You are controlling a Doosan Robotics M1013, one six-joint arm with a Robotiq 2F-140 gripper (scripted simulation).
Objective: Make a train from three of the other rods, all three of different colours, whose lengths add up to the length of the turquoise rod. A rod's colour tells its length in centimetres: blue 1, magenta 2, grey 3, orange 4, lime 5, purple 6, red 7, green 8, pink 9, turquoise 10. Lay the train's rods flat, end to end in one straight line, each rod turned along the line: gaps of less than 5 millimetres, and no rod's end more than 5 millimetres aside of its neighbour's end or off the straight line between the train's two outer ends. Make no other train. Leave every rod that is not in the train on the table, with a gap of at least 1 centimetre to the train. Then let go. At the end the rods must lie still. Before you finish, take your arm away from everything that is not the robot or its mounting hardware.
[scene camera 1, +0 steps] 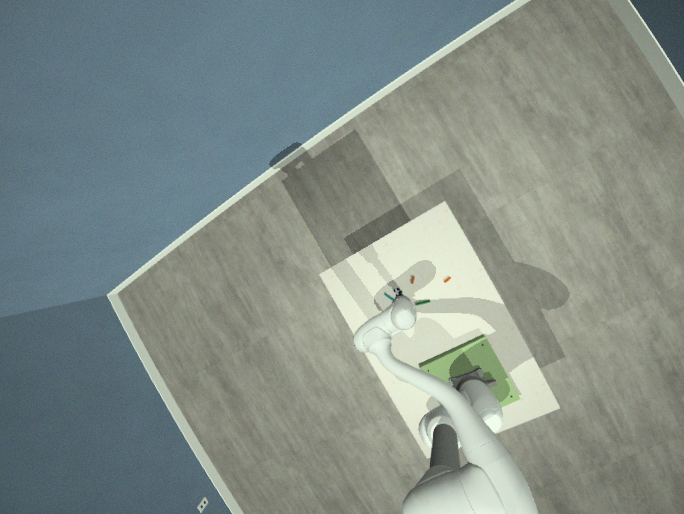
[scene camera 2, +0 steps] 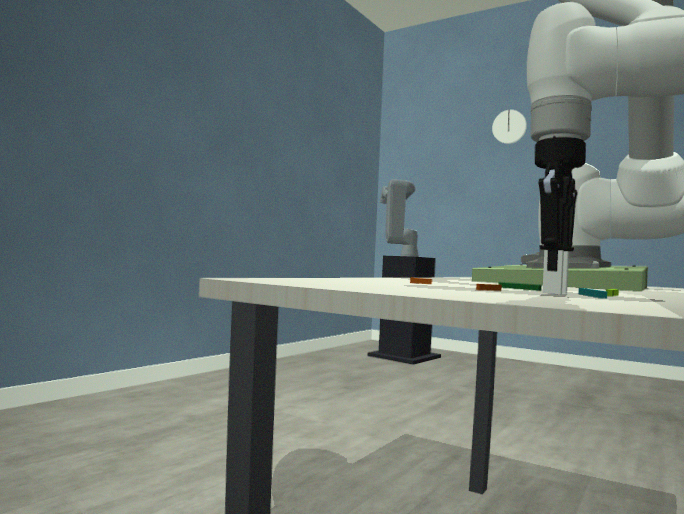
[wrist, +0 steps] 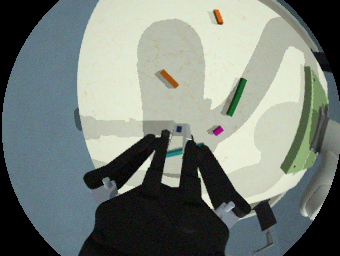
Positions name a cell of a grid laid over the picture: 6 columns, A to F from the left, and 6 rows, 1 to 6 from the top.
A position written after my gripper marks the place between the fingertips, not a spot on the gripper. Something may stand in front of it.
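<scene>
My gripper (scene camera 2: E4) is visible; the same gripper (wrist: D4) is visible from the wrist.
</scene>
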